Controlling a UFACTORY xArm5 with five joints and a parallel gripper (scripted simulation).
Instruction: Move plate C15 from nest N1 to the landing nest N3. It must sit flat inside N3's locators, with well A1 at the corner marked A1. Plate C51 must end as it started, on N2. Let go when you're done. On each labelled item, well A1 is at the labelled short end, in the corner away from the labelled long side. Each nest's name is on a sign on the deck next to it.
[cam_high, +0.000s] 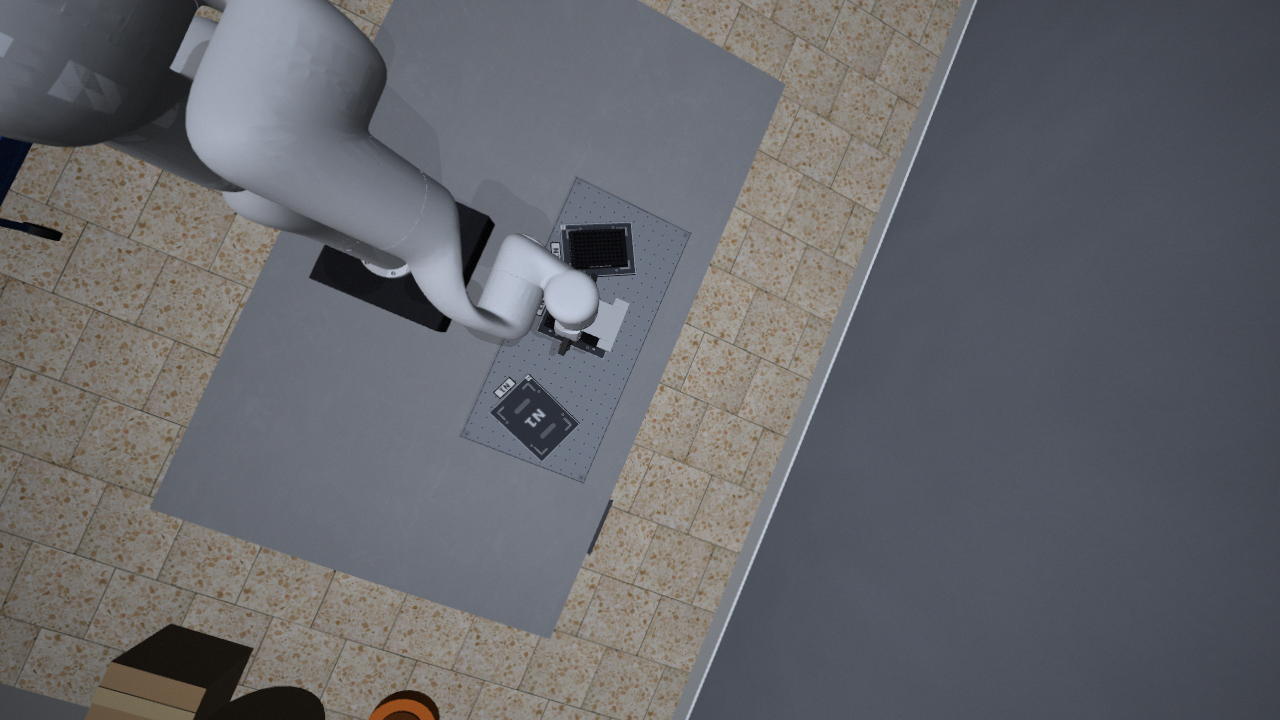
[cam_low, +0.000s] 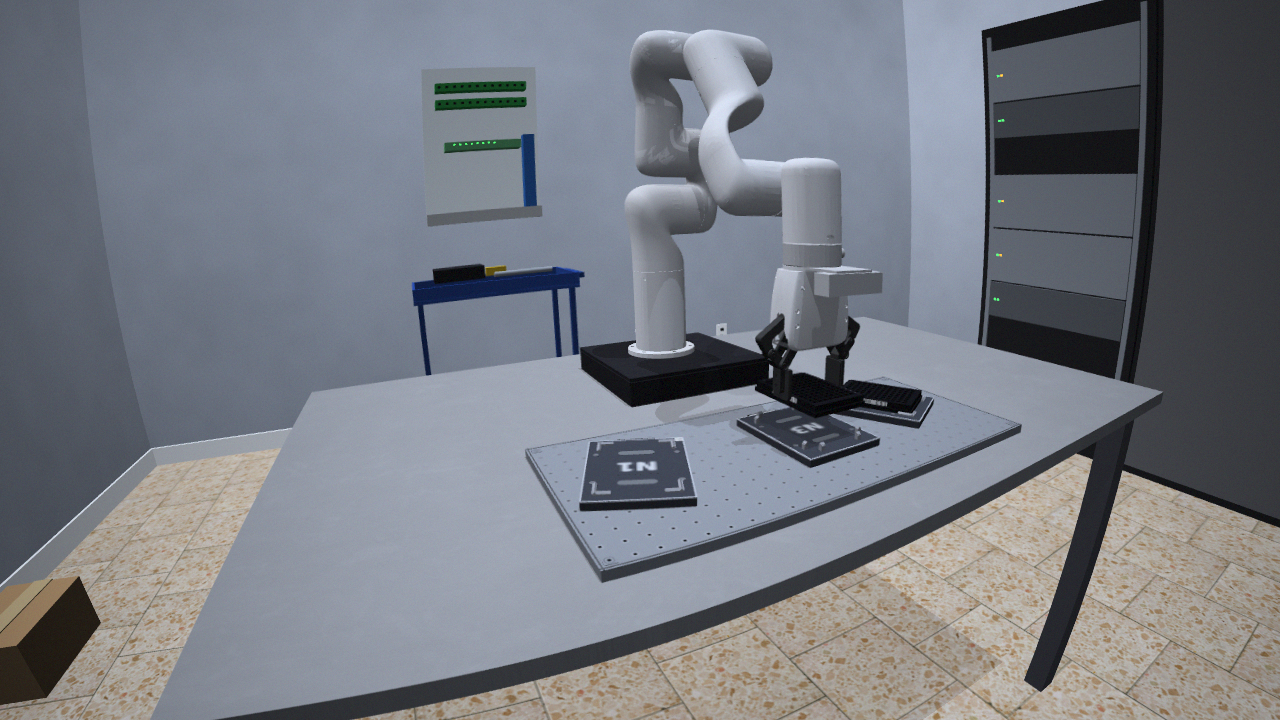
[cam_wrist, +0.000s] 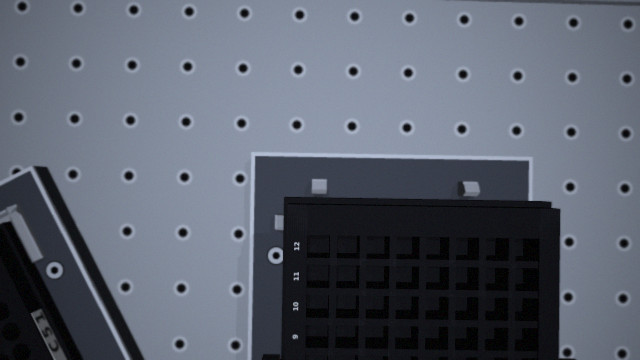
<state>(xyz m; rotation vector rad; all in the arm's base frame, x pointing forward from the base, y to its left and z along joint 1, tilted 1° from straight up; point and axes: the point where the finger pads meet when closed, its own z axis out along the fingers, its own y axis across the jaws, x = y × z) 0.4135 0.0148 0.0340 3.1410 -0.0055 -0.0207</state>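
Now: the nest N3 7 cm below my hand. From my hand the other things lie so: plate C15: 1 cm below.
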